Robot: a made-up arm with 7 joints. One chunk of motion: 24 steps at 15 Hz.
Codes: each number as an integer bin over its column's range. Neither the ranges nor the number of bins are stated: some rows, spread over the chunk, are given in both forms.
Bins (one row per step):
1: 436 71 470 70 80 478 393
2: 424 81 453 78 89 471 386
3: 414 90 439 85 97 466 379
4: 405 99 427 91 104 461 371
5: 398 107 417 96 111 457 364
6: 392 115 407 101 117 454 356
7: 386 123 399 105 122 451 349
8: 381 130 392 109 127 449 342
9: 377 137 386 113 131 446 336
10: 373 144 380 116 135 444 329
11: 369 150 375 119 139 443 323
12: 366 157 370 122 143 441 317
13: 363 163 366 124 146 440 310
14: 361 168 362 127 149 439 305
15: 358 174 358 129 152 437 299
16: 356 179 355 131 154 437 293
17: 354 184 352 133 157 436 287
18: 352 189 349 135 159 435 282
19: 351 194 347 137 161 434 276
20: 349 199 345 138 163 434 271
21: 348 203 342 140 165 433 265
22: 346 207 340 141 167 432 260
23: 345 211 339 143 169 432 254
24: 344 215 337 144 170 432 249
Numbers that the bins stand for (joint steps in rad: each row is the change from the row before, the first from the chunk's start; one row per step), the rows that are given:
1: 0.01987 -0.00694 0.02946 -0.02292 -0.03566 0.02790 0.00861
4: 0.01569 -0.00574 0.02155 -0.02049 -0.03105 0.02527 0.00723
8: 0.01245 -0.00440 0.01511 -0.01841 -0.02664 0.02341 0.00542
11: 0.01083 -0.00354 0.01198 -0.01726 -0.02434 0.02249 0.00423
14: 0.00975 -0.00277 0.00959 -0.01634 -0.02242 0.02187 0.00310
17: 0.00880 -0.00208 0.00775 -0.01564 -0.02089 0.02141 0.00197
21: 0.00799 -0.00126 0.00591 -0.01484 -0.01936 0.02094 0.00059
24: 0.00745 -0.00074 0.00499 -0.01437 -0.01840 0.02079 -0.00041
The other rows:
2: 0.01825 -0.00651 0.02633 -0.02199 -0.03393 0.02682 0.00817
3: 0.01690 -0.00613 0.02376 -0.02119 -0.03240 0.02604 0.00773
5: 0.01474 -0.00539 0.01971 -0.01992 -0.02971 0.02465 0.00679
6: 0.01393 -0.00505 0.01787 -0.01934 -0.02856 0.02419 0.00629
7: 0.01312 -0.00470 0.01640 -0.01888 -0.02760 0.02372 0.00586
9: 0.01191 -0.00410 0.01401 -0.01795 -0.02588 0.02295 0.00504
10: 0.01137 -0.00380 0.01290 -0.01761 -0.02511 0.02264 0.00460
12: 0.01042 -0.00324 0.01106 -0.01691 -0.02358 0.02218 0.00385
13: 0.01002 -0.00298 0.01033 -0.01668 -0.02300 0.02202 0.00341
15: 0.00934 -0.00251 0.00886 -0.01611 -0.02185 0.02156 0.00272
16: 0.00907 -0.00229 0.00830 -0.01587 -0.02147 0.02156 0.00235
18: 0.00853 -0.00186 0.00720 -0.01541 -0.02051 0.02125 0.00166
19: 0.00840 -0.00165 0.00683 -0.01518 -0.02012 0.02110 0.00128
20: 0.00813 -0.00143 0.00646 -0.01507 -0.01974 0.02110 0.00097
22: 0.00772 -0.00109 0.00554 -0.01472 -0.01897 0.02079 0.00028
23: 0.00759 -0.00092 0.00536 -0.01449 -0.01859 0.02079 -0.00009

